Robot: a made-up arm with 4 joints.
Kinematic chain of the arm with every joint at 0, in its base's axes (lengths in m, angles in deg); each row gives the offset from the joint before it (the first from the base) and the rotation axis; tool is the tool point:
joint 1: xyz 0 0 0.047 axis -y
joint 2: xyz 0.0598 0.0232 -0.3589 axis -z
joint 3: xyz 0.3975 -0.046 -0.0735 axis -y
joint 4: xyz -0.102 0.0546 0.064 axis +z
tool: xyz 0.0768 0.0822 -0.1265
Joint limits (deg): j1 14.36..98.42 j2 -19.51..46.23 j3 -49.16..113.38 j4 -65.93..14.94
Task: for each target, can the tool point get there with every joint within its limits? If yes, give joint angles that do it. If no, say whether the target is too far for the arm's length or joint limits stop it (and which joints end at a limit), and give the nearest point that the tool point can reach.
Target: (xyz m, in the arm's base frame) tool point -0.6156 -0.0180 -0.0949
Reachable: no: joint limits stop it (at a limit: joint 1, joint 2, joint 3, joint 4) | nearest point 0.3932 -0.2511 -0.3443 | short by 1.065 m
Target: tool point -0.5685 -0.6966 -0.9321
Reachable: no: too far | nearest point 0.3932 -0.2511 -0.3443 | short by 1.212 m
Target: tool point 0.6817 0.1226 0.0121
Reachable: yes | joints 39.63 -10.56 53.21 -42.91
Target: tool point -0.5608 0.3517 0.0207
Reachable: no: joint limits stop it (at a limit: joint 1, joint 2, joint 3, joint 4) | nearest point 0.3841 0.2311 0.4311 | short by 1.037 m
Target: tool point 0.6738 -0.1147 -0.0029
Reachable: yes | joints 39.20 19.46 50.09 -44.45
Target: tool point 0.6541 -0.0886 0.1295
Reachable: yes | joints 56.39 31.24 8.69 4.67
